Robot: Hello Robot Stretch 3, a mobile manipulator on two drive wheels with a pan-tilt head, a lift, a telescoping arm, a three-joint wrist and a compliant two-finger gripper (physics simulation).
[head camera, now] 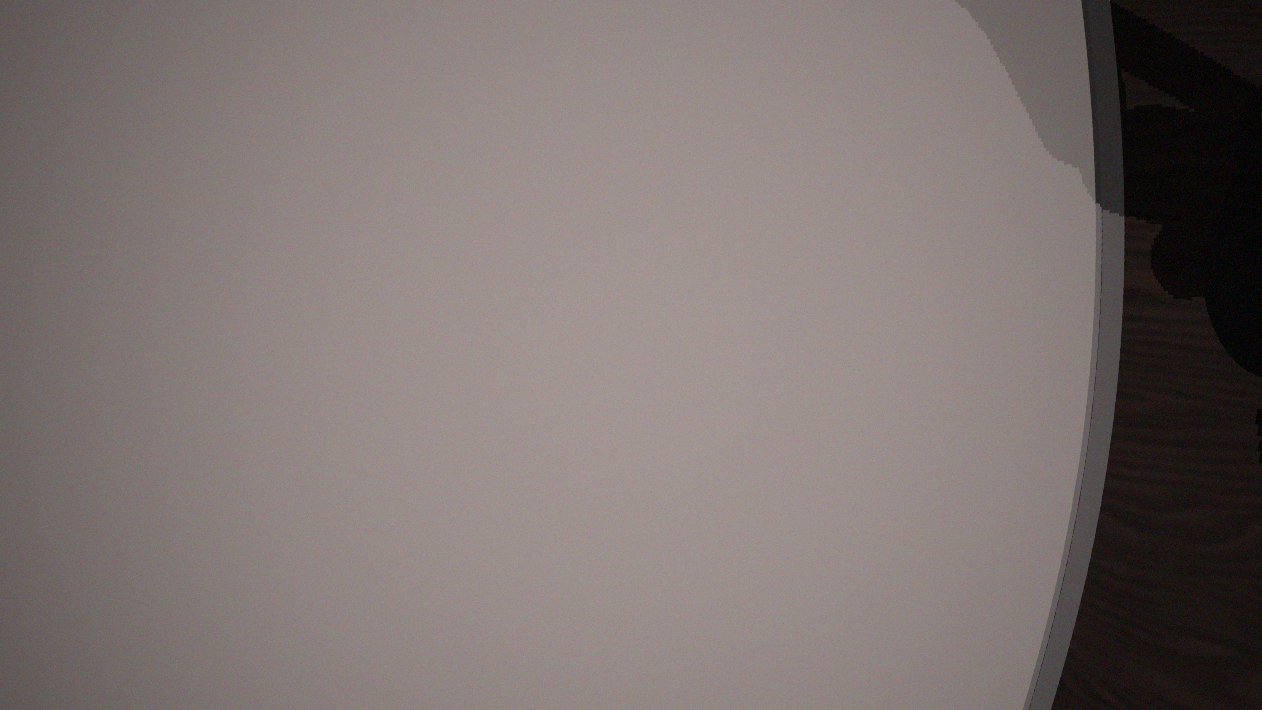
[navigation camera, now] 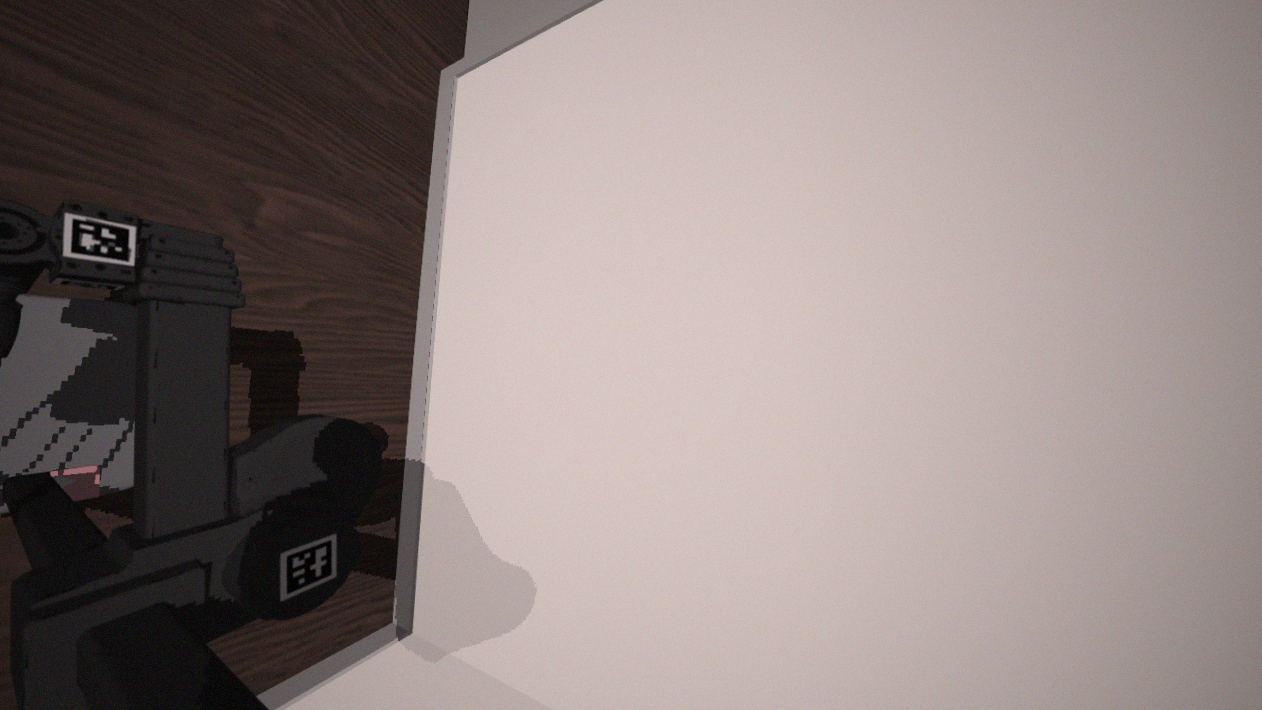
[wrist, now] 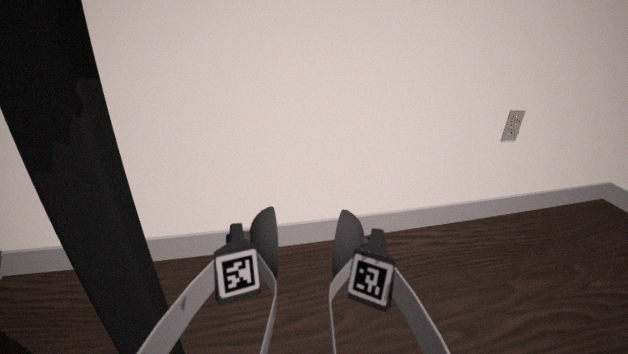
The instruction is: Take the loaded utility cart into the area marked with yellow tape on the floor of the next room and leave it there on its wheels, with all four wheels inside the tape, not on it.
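Frame: origin at the robot's base, x ahead, y left, z up, level; metres.
Seen in the pictures: gripper, fingertip midpoint: (wrist: 307,232).
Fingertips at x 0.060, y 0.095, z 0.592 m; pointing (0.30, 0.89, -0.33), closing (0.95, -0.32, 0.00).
Note:
A point is followed by its place in that frame.
The loaded utility cart and the yellow tape area do not show in the head, navigation or wrist view. My gripper (wrist: 307,232) @[x 0.060, y 0.095, z 0.592 m] is open and empty in the wrist view, its two fingertips apart, with wall and dark wood floor behind them. In the navigation view parts of my arm and wrist show at the lower left, above the floor; the fingertips do not show there.
A pale wall (head camera: 564,353) @[x -0.792, y 0.005, z 0.966 m] (navigation camera: 838,353) @[x -0.799, y -0.071, z 1.304 m] (wrist: 310,110) @[x 0.264, y 0.740, z 0.470 m] fills much of each view, with a grey baseboard (head camera: 1110,291) @[x -0.769, y 0.137, z 0.053 m] (navigation camera: 429,291) @[x -0.804, y -0.314, z 0.059 m] (wrist: 450,212) along dark wood floor (navigation camera: 335,176) @[x -0.541, y -0.619, z 0.001 m] (wrist: 500,265) @[x 0.857, y 0.431, z 0.001 m]. My black mast (wrist: 95,175) @[x -0.051, y 0.117, z 0.635 m] stands left in the wrist view. A wall outlet (wrist: 513,126) @[x 1.007, y 0.676, z 0.399 m] is at right.

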